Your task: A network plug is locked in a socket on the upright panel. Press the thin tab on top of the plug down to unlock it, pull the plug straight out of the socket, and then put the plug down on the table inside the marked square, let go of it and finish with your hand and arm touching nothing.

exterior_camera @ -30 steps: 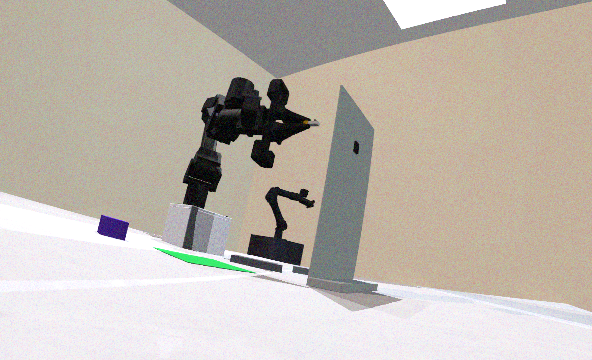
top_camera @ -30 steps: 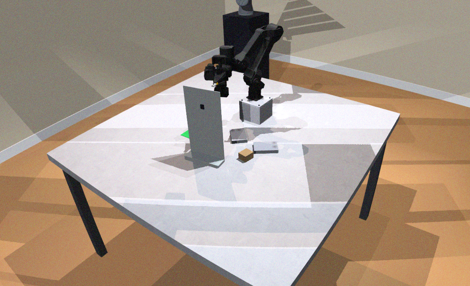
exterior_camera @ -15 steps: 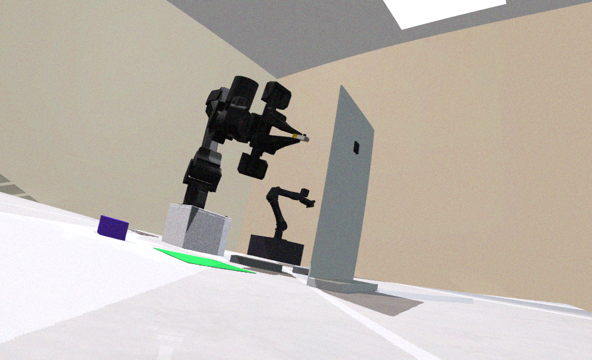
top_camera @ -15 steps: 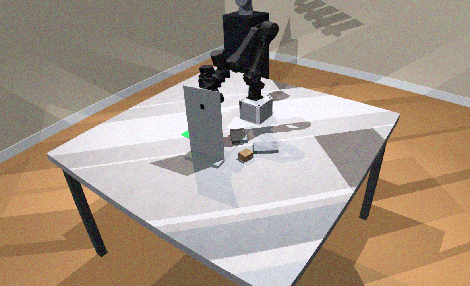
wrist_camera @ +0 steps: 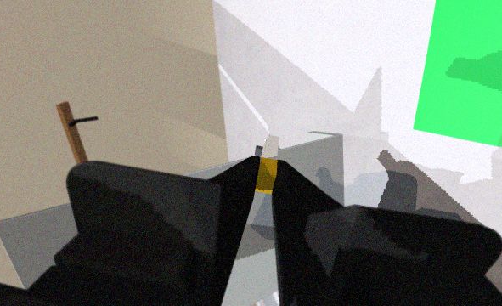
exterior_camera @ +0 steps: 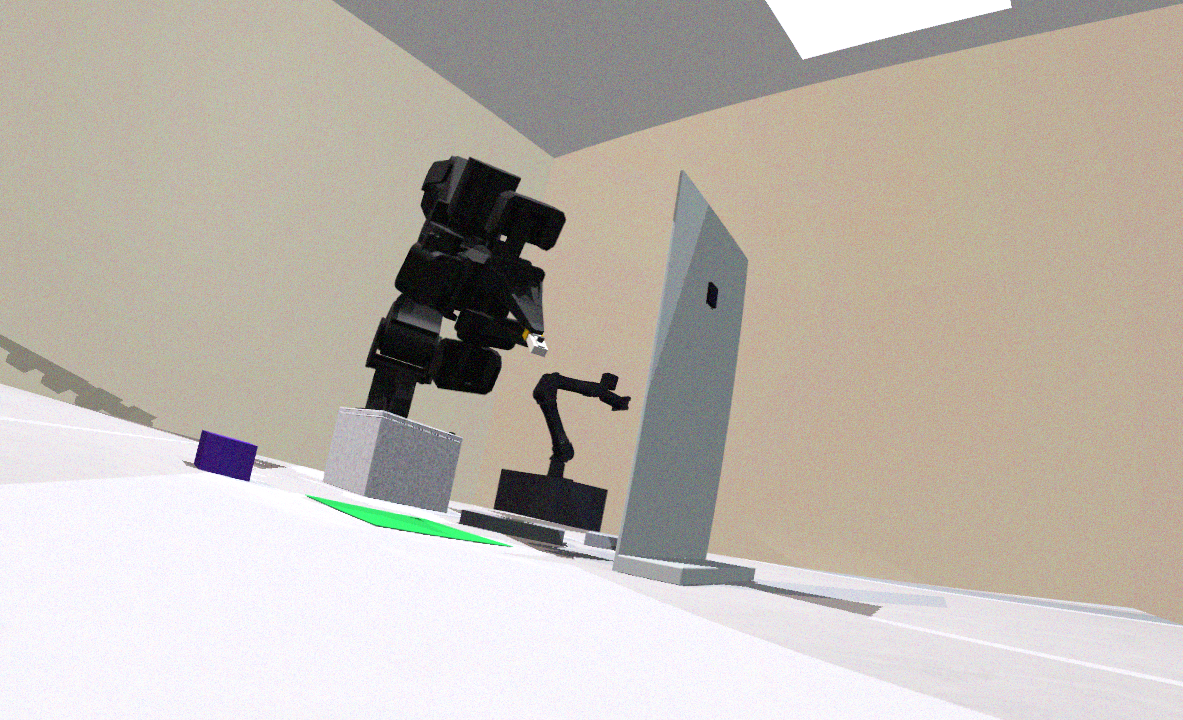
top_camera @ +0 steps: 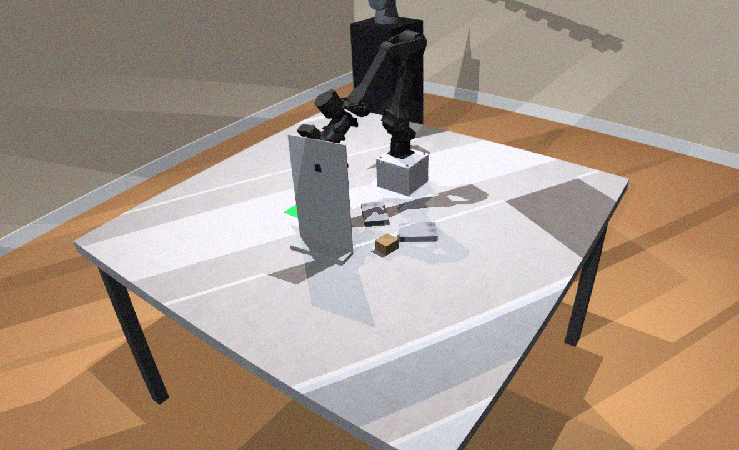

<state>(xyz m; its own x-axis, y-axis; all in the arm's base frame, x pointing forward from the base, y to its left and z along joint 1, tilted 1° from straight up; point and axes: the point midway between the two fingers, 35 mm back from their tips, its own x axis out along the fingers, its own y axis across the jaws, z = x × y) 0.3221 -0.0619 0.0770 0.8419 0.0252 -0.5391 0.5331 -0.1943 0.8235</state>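
Right now my gripper tip is 5 cm past the green marked square, 5 cm to the left of it and 16 cm above it. Also, from my gripper tip: yellow network plug (right at my gripper tip); upright panel (8 cm ahead, 12 cm to the left, 2 cm below); thin pale tab (1 cm ahead).
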